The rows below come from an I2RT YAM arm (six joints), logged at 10 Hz.
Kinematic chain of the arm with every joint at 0, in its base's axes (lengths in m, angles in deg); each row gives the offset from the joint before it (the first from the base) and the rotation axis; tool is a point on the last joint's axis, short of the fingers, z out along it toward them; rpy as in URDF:
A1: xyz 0 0 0.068 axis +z
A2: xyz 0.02 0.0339 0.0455 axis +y
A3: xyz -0.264 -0.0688 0 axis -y
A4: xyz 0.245 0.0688 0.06 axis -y
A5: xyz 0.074 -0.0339 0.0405 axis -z
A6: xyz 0.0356 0 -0.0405 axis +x
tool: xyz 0 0 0 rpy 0 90 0
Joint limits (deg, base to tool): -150..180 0..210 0..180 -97..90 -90..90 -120..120
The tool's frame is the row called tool.
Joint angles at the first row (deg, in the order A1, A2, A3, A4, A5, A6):
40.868 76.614 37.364 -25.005 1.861 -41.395
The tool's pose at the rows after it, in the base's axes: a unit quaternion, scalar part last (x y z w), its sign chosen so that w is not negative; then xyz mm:
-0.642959, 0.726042, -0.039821, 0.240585, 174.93, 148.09, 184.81
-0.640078, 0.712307, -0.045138, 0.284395, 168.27, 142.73, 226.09
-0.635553, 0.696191, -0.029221, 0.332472, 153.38, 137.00, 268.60
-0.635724, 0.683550, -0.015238, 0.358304, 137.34, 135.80, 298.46
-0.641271, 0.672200, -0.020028, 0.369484, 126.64, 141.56, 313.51
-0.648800, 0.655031, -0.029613, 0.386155, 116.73, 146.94, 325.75
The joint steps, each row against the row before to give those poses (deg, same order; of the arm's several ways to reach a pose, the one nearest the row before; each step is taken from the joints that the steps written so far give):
0.023 -4.291 1.869 -3.956 2.271 -1.796
0.133 -6.697 4.365 -5.804 0.325 -1.001
1.285 -6.383 4.953 -5.653 -1.352 0.618
2.957 -3.279 4.548 -4.785 0.092 1.767
4.043 -0.405 2.968 -2.206 2.813 1.438
3.965 -0.402 2.146 -0.811 3.187 0.389

